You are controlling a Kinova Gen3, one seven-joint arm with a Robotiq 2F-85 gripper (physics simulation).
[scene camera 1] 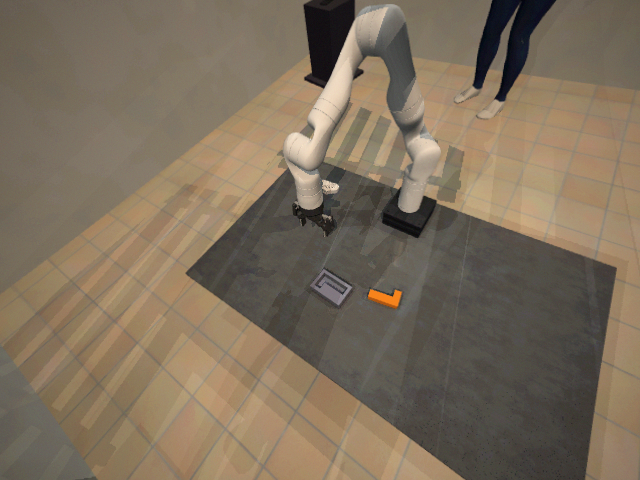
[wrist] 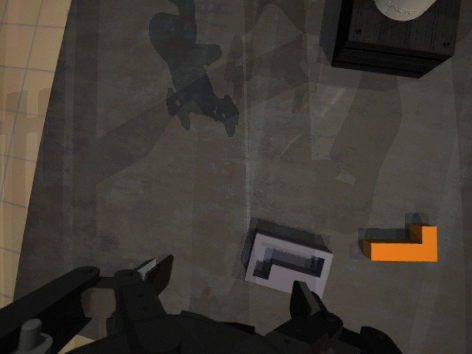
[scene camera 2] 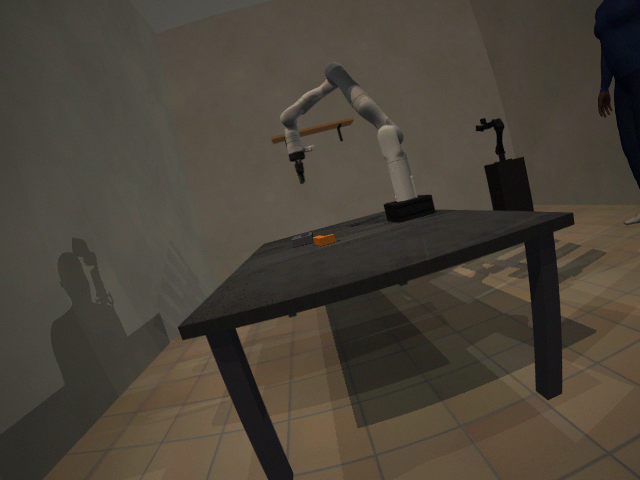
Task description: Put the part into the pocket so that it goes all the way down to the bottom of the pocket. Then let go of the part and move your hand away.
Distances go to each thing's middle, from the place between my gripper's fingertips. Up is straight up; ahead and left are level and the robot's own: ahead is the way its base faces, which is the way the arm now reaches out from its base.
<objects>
My gripper is now 5 cm short of the grey pocket block [scene camera 1: 331, 288], 10 cm to the right of it and 25 cm above it. From my hand the other things lie so: orange L-shaped part [wrist: 422, 246] (7 cm behind, 27 cm to the left, 26 cm below).
</objects>
